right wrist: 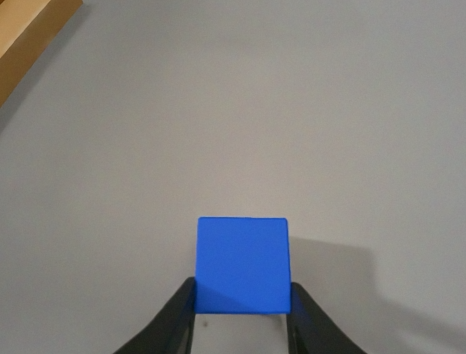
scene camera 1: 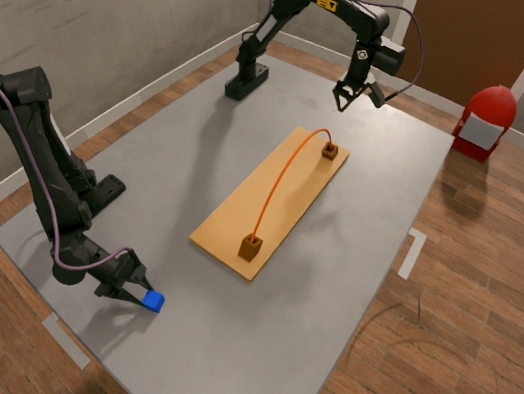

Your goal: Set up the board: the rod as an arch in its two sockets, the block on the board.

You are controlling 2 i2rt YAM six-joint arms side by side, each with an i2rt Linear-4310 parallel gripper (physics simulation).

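The blue block is at the lower left in scene camera 1, at or close to the grey table top. My right gripper is shut on it, with a fingertip against each of two opposite sides. The orange rod stands as an arch over the tan board, one end in the near brown socket, the other in the far socket. My left gripper is open and empty, in the air beyond the board's far end.
The board's edge shows at the top left of the right wrist view. The grey table extends around the board. A red object with a grey panel stands on the floor past the table's right corner.
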